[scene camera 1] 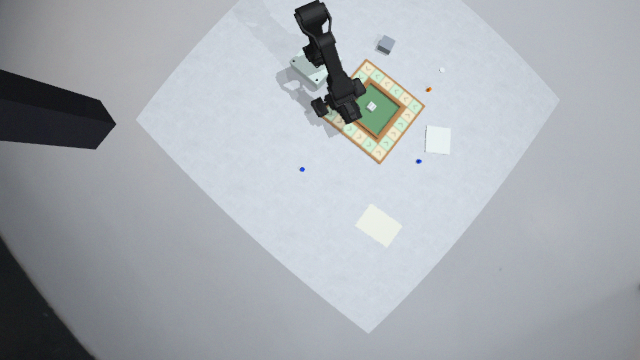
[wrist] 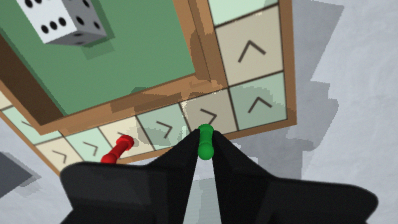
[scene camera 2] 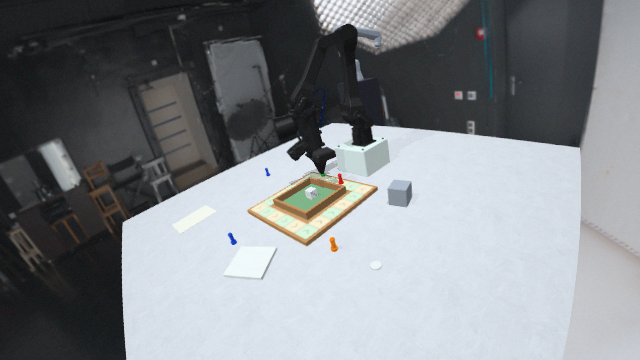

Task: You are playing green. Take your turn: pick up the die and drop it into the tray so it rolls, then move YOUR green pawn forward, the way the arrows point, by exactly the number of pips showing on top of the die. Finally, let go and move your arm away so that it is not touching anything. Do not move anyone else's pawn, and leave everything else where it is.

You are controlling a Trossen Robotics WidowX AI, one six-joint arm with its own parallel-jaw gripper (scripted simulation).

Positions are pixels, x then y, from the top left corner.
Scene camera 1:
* green tray: 377, 119
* board track: 413, 107
